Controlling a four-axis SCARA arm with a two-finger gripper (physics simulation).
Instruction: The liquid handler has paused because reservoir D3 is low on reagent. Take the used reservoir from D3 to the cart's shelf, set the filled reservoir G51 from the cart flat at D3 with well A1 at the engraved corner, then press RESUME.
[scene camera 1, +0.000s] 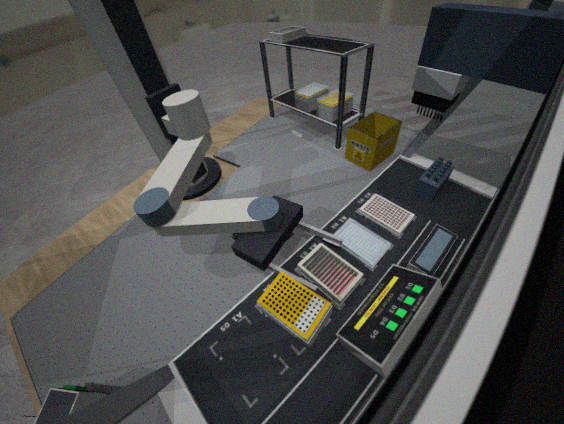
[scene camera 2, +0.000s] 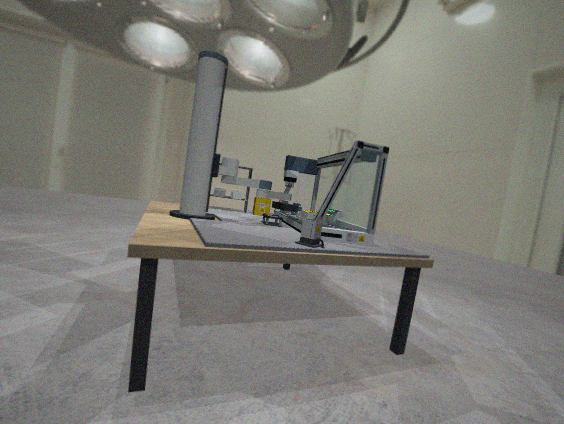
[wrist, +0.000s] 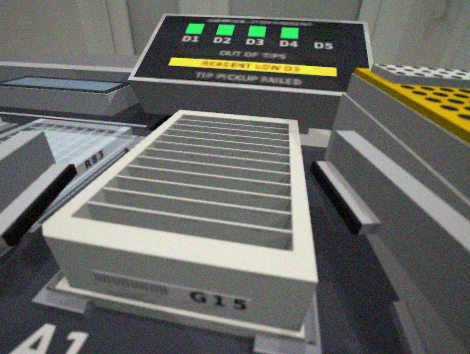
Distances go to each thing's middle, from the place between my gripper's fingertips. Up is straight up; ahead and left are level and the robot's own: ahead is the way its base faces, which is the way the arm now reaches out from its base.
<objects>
I see my gripper 11 cm to the right of the clear well plate (scene camera 1: 368, 247), 3 cm short of it and 3 cm above it. From my hand the other things lie so: yellow bin (scene camera 1: 371, 140): 54 cm to the left, 11 cm behind, 2 cm below.
</objects>
